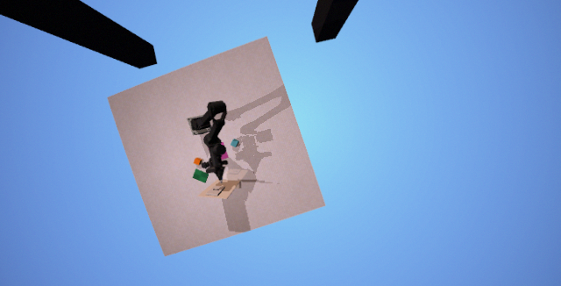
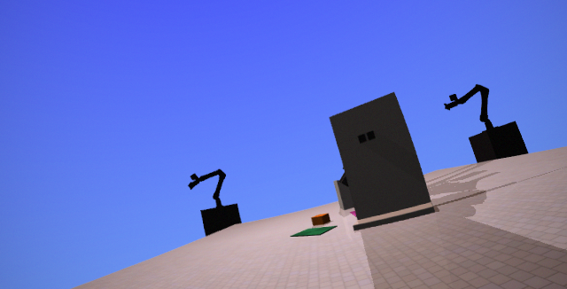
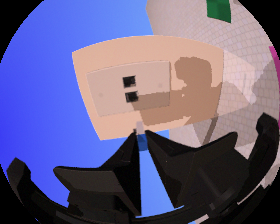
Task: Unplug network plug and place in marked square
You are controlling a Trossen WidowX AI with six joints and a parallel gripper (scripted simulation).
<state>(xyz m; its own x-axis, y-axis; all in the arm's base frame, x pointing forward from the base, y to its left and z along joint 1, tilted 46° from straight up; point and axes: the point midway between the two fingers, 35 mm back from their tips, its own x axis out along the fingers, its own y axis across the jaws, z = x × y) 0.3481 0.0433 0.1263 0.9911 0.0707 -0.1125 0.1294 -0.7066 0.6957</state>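
Right now my gripper tip is 150 mm past the magenta patch, 60 mm to the left of it and 190 mm above it. Round my gripper tip: network plug (10 mm ahead); upright panel (70 mm ahead, 40 mm to the right, 70 mm below); teal block (190 mm behind, 80 mm to the left, 180 mm below).
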